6 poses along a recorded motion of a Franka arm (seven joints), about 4.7 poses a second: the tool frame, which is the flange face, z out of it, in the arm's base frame.
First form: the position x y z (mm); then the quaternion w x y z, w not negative.
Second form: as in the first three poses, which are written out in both.
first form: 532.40 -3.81 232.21 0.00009 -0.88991 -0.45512 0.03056
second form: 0.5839 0.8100 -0.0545 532.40; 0.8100 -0.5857 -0.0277 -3.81; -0.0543 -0.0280 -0.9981 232.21; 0 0 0 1
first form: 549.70 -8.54 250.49 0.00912 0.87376 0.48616 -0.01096
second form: 0.5271 0.8498 -0.0103 549.70; 0.8494 -0.5271 -0.0266 -8.54; -0.0280 0.0053 -0.9996 250.49; 0 0 0 1
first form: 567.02 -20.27 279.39 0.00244 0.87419 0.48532 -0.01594
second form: 0.5284 0.8486 -0.0255 567.02; 0.8484 -0.5289 -0.0197 -20.27; -0.0302 -0.0112 -0.9995 279.39; 0 0 0 1
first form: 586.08 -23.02 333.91 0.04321 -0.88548 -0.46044 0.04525
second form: 0.5719 0.8115 -0.1199 586.08; 0.8193 -0.5723 0.0349 -23.02; -0.0403 -0.1182 -0.9922 333.91; 0 0 0 1
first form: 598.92 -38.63 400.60 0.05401 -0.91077 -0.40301 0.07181
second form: 0.6649 0.7263 -0.1743 598.92; 0.7419 -0.6693 0.0405 -38.63; -0.0873 -0.1563 -0.9839 400.60; 0 0 0 1
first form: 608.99 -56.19 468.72 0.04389 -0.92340 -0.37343 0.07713
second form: 0.7092 0.6829 -0.1752 608.99; 0.6964 -0.7172 0.0235 -56.19; -0.1097 -0.1387 -0.9842 468.72; 0 0 0 1
